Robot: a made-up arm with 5 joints. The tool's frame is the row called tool. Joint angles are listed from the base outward.
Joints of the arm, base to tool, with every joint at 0 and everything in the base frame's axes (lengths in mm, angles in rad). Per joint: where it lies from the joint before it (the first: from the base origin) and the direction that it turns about. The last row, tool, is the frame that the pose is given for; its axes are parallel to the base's.
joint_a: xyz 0.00 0.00 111.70 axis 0 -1 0
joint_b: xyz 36.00 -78.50 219.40 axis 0 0 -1
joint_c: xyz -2.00 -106.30 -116.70 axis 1 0 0
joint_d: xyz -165.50 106.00 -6.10 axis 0 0 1
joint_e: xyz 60.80 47.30 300.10 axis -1 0 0
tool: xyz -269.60 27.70 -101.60
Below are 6 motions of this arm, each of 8 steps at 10 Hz.
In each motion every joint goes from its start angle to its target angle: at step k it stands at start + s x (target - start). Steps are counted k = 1, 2, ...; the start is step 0. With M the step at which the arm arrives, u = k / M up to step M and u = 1 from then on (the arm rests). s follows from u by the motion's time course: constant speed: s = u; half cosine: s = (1 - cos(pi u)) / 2; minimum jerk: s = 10 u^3 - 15 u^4 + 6 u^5.
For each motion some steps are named. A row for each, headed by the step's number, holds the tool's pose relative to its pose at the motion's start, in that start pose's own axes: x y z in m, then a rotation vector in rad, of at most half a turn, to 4 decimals.
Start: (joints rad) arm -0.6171 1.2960 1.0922 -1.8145 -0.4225
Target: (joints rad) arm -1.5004 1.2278 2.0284 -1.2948 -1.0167
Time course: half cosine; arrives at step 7
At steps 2, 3, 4, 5, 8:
2: -0.0293 0.0079 -0.0013 0.0798 0.0369 0.0485
3: -0.0578 0.0166 -0.0042 0.1730 0.0826 0.0868
4: -0.0848 0.0259 -0.0084 0.2886 0.1383 0.1148
5: -0.1043 0.0326 -0.0123 0.4055 0.1908 0.1296
8: -0.1179 0.0362 -0.0152 0.5273 0.2411 0.1372

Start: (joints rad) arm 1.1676 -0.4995 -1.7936 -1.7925 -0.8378
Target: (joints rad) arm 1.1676 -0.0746 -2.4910 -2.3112 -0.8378
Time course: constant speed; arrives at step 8
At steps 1, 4, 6, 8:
1: -0.0112 -0.0116 -0.0254 -0.0277 -0.1028 0.0383
4: -0.0268 -0.0581 -0.0890 -0.0654 -0.3926 0.1771
6: -0.0246 -0.0937 -0.1184 -0.0513 -0.5641 0.2865
8: -0.0151 -0.1288 -0.1364 -0.0055 -0.7121 0.4056

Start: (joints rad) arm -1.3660 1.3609 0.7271 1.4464 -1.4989
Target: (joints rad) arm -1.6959 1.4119 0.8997 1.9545 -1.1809
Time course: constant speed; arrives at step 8
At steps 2, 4, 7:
2: 0.0102 -0.0069 0.0221 -0.0782 0.1099 -0.0257
4: 0.0221 -0.0148 0.0462 -0.1526 0.2224 -0.0426
7: 0.0436 -0.0286 0.0858 -0.2560 0.3951 -0.0510

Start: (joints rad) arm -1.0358 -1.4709 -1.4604 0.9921 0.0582
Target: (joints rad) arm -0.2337 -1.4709 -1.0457 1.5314 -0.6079
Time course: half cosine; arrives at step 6
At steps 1, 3, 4, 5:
1: -0.0030 -0.0028 0.0080 0.0304 0.0203 0.0316
3: -0.0147 -0.0180 0.0719 0.2406 0.1942 0.2107
4: -0.0123 -0.0243 0.1170 0.3709 0.3255 0.2896
5: -0.0049 -0.0277 0.1526 0.4693 0.4344 0.3336

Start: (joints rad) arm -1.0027 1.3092 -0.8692 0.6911 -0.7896
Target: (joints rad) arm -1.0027 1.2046 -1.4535 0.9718 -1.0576
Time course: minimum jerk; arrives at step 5
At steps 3, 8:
3: 0.0183 -0.0060 -0.0514 -0.1455 0.3230 -0.0414
8: 0.0300 -0.0111 -0.0761 -0.2044 0.4689 -0.1025

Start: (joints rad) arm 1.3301 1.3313 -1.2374 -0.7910 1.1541
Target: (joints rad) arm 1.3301 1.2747 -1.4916 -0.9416 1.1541
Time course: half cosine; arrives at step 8
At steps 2, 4, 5, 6, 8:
2: -0.0070 0.0141 0.0034 -0.0202 0.0048 -0.0374
4: -0.0221 0.0498 0.0100 -0.0658 0.0165 -0.1299
5: -0.0292 0.0700 0.0128 -0.0885 0.0229 -0.1813
6: -0.0345 0.0877 0.0147 -0.1068 0.0283 -0.2256
8: -0.0387 0.1039 0.0160 -0.1224 0.0333 -0.2660

